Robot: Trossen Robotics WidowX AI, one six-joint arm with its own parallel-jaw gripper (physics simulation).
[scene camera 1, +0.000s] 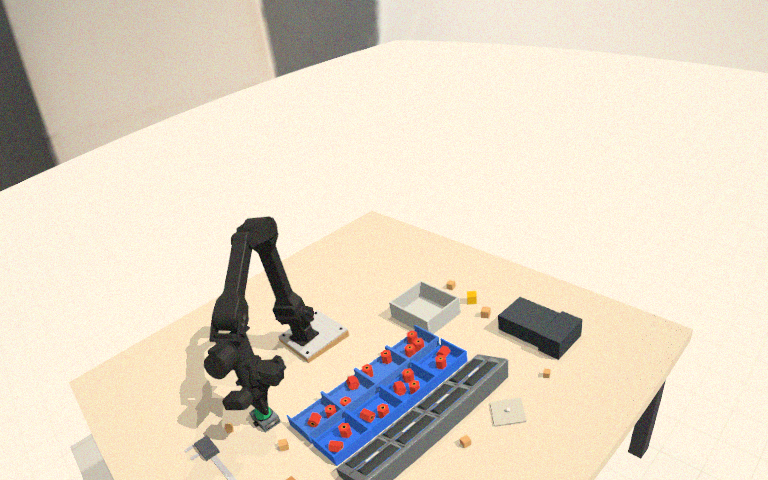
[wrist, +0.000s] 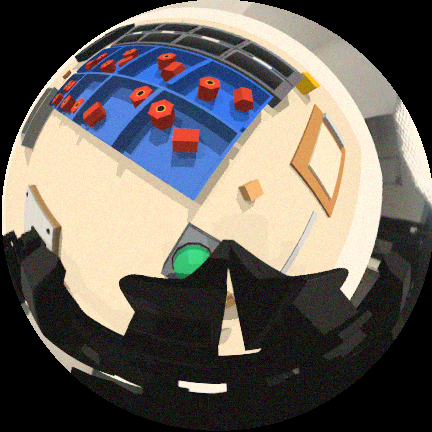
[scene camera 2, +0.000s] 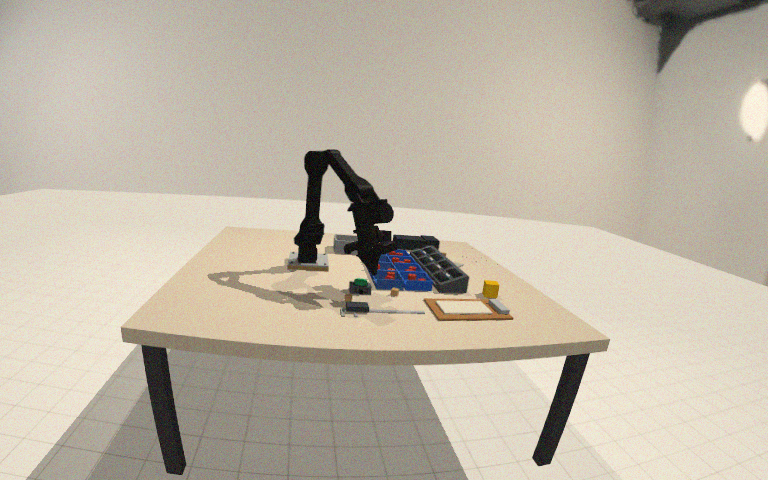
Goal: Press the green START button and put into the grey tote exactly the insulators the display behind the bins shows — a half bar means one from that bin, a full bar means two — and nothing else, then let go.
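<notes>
My gripper is shut and empty, pointing down with its tips low beside or over the green START button; contact cannot be told. The wrist view shows the button partly hidden by a finger. The blue bins hold red hexagonal insulators, such as one insulator in the corner bin nearest the button. The grey tote stands beyond the bins; its visible inside is empty. The display shows pale bars, their lengths unclear.
A dark box stands past the tote. A caliper-like tool lies near the button. A small orange cube lies between button and bins. A clipboard and a yellow cube are farther off.
</notes>
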